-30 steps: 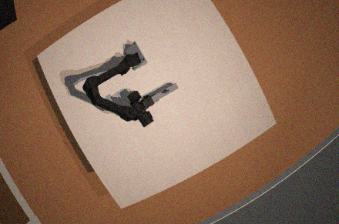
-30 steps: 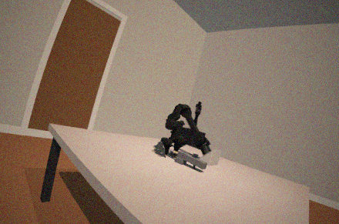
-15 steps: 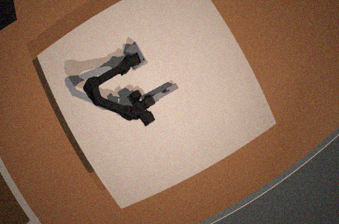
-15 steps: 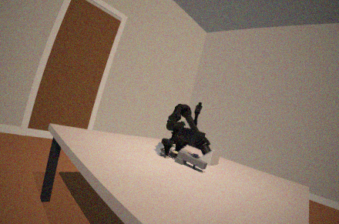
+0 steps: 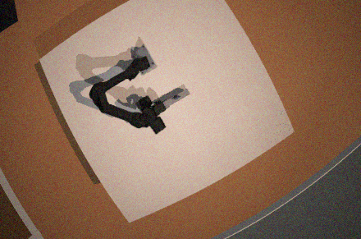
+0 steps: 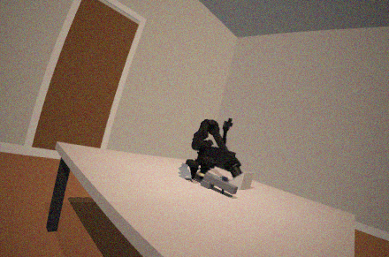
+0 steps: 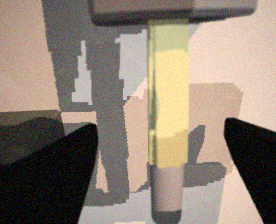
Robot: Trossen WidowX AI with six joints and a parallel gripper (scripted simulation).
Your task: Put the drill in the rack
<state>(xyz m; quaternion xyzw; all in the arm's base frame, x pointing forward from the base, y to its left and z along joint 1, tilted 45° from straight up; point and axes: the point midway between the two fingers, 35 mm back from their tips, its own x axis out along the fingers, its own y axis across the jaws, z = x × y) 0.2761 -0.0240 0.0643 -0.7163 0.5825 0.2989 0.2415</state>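
Right now my gripper tip is 40 mm to the right of the drill, 30 mm below it and 10 mm past it. The rest, counted from my gripper tip: grey holder block 140 mm to the left, 20 mm behind, 20 mm above; then grey-tan fixture block 70 mm behind, 40 mm to the right; then dark blue key 160 mm to the left, 40 mm above, 20 mm behind.
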